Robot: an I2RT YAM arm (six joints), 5 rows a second.
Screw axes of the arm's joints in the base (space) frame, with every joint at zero. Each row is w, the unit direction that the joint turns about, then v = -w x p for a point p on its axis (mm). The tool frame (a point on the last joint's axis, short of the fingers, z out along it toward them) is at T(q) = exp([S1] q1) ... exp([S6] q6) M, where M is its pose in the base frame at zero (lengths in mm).
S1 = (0, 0, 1, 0, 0, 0)
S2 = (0, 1, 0, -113.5, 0, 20)
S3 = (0, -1, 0, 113.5, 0, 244)
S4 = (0, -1, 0, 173.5, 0, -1)
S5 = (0, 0, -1, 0, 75, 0)
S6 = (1, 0, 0, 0, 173.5, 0)
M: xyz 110.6 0 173.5 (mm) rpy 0 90 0 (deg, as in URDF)
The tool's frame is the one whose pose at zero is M.
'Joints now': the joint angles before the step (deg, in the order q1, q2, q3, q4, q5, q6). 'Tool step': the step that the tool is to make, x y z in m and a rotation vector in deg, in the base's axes. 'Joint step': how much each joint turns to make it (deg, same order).
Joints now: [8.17 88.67 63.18 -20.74 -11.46 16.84]
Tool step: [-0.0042 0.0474 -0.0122 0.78 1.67 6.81]
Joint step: [7.97 2.37 -0.13 1.36 -0.02 1.64]
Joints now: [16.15 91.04 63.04 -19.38 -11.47 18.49]
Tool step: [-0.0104 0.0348 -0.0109 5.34 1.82 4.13]
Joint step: [5.74 0.98 -2.00 4.16 -3.01 5.16]
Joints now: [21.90 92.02 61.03 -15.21 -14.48 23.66]
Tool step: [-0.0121 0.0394 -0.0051 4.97 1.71 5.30]
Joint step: [6.42 1.57 -0.23 3.64 -2.93 4.65]
